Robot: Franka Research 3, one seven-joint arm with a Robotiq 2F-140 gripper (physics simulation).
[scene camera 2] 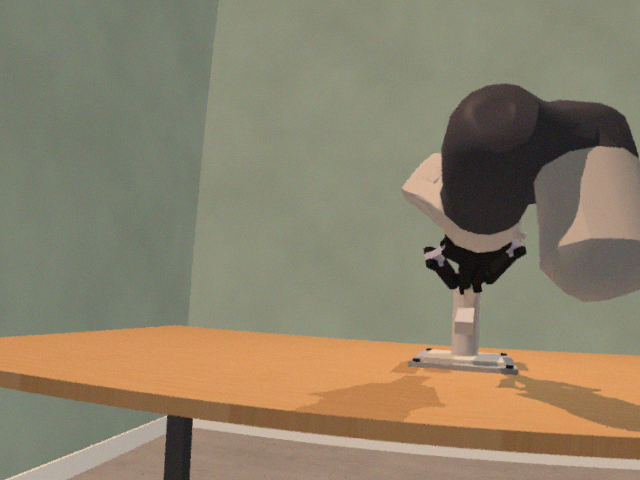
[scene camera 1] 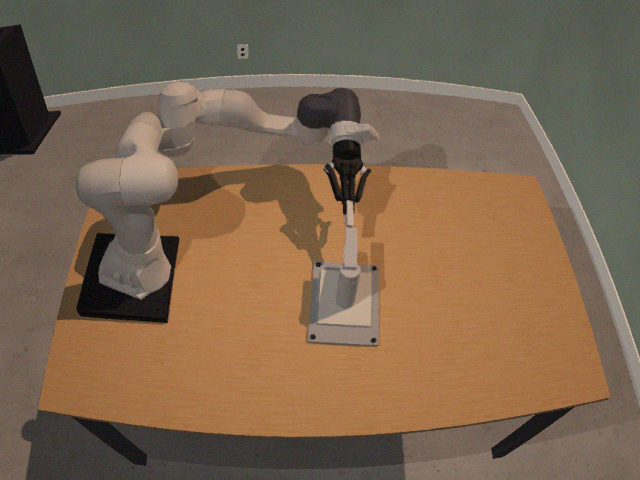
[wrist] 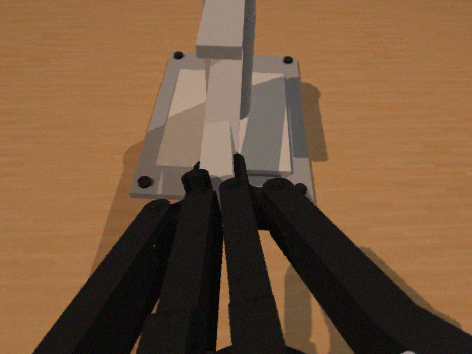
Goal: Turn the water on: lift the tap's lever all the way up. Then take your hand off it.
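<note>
The grey tap has an upright column (scene camera 1: 347,289) (scene camera 2: 465,335) on a flat base plate (scene camera 1: 343,334) (scene camera 2: 436,364) (wrist: 150,140). Its lever (scene camera 1: 351,248) (wrist: 222,27) sticks out from the column top toward my gripper; its exact tilt is hard to tell. The shorter-looking spout (scene camera 2: 464,320) (wrist: 223,87) shows below the lever in the wrist view. My gripper (scene camera 1: 349,210) (scene camera 2: 469,290) (wrist: 221,142) is shut with nothing between its fingers. Its pale tips are in line with the lever, just off its free end in scene camera 1. Contact cannot be told; in scene camera 2 the fingers hide the lever's end.
The tap stands on the wooden table (scene camera 1: 465,320) (scene camera 2: 206,372). The arm's black base (scene camera 1: 124,312) is on the table's left side in scene camera 1. The arm reaches along the table's far edge there. A dark cabinet (scene camera 1: 18,93) stands on the floor beyond.
</note>
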